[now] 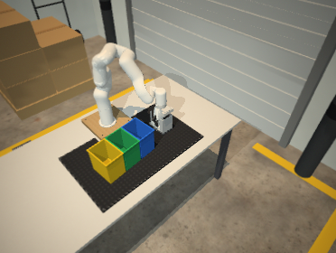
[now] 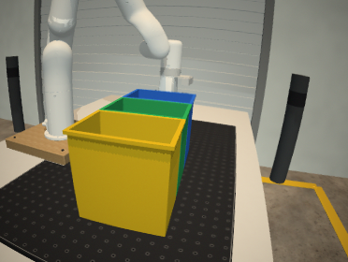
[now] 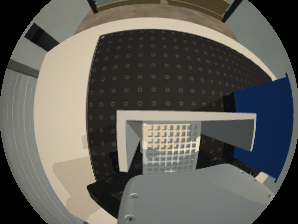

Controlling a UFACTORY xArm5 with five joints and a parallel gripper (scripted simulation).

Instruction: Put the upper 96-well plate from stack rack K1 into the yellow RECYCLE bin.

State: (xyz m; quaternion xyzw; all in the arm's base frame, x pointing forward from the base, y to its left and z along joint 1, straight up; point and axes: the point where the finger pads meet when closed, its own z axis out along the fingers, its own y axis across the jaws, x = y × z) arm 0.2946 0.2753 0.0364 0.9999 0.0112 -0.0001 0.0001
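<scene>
The 96-well plate is 1 cm below my hand. The rest, counted from my hand: yellow bin 50 cm to the right, 8 cm ahead, 3 cm above; green bin 37 cm to the right, 7 cm ahead, 3 cm above; blue bin 24 cm to the right, 5 cm ahead, 3 cm above.
</scene>
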